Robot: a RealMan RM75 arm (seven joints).
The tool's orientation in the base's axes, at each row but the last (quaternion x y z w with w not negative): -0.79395, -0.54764, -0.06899, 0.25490; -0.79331, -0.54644, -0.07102, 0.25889; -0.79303, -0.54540, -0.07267, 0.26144; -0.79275, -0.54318, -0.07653, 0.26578; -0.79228, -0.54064, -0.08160, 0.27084; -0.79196, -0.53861, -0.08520, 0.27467; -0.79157, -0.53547, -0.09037, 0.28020; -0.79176, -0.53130, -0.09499, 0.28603; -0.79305, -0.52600, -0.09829, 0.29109; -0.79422, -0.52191, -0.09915, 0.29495; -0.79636, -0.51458, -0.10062, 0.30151
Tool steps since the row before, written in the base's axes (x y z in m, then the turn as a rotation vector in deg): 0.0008, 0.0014, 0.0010, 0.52, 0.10, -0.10; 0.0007, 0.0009, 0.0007, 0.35, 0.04, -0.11; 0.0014, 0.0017, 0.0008, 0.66, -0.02, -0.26; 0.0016, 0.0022, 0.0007, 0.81, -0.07, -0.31; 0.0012, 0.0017, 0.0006, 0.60, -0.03, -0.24; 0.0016, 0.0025, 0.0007, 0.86, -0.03, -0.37; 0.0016, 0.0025, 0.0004, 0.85, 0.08, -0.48; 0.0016, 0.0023, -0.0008, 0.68, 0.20, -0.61; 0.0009, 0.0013, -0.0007, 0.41, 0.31, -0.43; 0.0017, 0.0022, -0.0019, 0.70, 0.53, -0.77; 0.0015, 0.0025, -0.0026, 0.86, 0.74, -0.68
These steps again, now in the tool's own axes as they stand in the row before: 0.0019, 0.0000, -0.0003, 0.25, 0.48, 0.05; 0.0013, 0.0002, -0.0003, 0.13, 0.34, 0.05; 0.0023, 0.0005, -0.0001, 0.14, 0.69, 0.10; 0.0027, 0.0006, 0.0002, 0.14, 0.85, 0.09; 0.0021, 0.0004, 0.0002, 0.12, 0.63, 0.09; 0.0030, 0.0005, 0.0005, 0.16, 0.91, 0.15; 0.0028, 0.0006, 0.0008, 0.20, 0.91, 0.31; 0.0021, 0.0011, 0.0017, 0.16, 0.77, 0.51; 0.0011, 0.0007, 0.0012, 0.22, 0.43, 0.46; 0.0016, 0.0016, 0.0025, 0.35, 0.75, 0.82; 0.0013, 0.0016, 0.0033, 0.63, 0.80, 0.85
